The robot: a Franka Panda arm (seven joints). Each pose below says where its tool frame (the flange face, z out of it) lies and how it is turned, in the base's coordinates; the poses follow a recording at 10 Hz.
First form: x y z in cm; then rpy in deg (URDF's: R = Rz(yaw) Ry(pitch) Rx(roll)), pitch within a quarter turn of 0, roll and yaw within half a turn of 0.
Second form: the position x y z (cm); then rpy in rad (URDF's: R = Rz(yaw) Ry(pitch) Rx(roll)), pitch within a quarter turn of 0, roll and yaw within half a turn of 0. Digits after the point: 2 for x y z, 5 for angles.
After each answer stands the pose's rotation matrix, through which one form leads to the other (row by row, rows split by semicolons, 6 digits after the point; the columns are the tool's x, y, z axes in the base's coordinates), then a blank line. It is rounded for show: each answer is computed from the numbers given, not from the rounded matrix.
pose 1, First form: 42.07, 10.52, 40.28, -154.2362, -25.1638, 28.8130
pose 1, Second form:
42.07, 10.52, 40.28, -2.69193, -0.43919, 0.50288
0.793043 0.595984 0.126044; 0.436213 -0.700022 0.565408; 0.425208 -0.393411 -0.815124

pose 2, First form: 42.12, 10.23, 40.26, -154.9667, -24.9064, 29.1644
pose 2, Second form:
42.12, 10.23, 40.26, -2.70468, -0.43470, 0.50901
0.792012 0.597150 0.126996; 0.441995 -0.704355 0.555449; 0.421137 -0.383791 -0.821796

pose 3, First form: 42.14, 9.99, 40.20, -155.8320, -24.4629, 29.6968
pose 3, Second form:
42.14, 9.99, 40.20, -2.71978, -0.42696, 0.51831
0.790679 0.599259 0.125358; 0.450937 -0.708529 0.542810; 0.414104 -0.372660 -0.830447

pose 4, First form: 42.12, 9.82, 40.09, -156.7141, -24.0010, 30.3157
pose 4, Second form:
42.12, 9.82, 40.09, -2.73518, -0.41890, 0.52911
0.788619 0.602457 0.122987; 0.461121 -0.711775 0.529852; 0.406753 -0.361139 -0.839125

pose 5, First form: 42.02, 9.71, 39.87, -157.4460, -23.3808, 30.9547
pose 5, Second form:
42.02, 9.71, 39.87, -2.74795, -0.40807, 0.54026
0.787157 0.605552 0.117007; 0.472125 -0.713695 0.517434; 0.396840 -0.352059 -0.847686

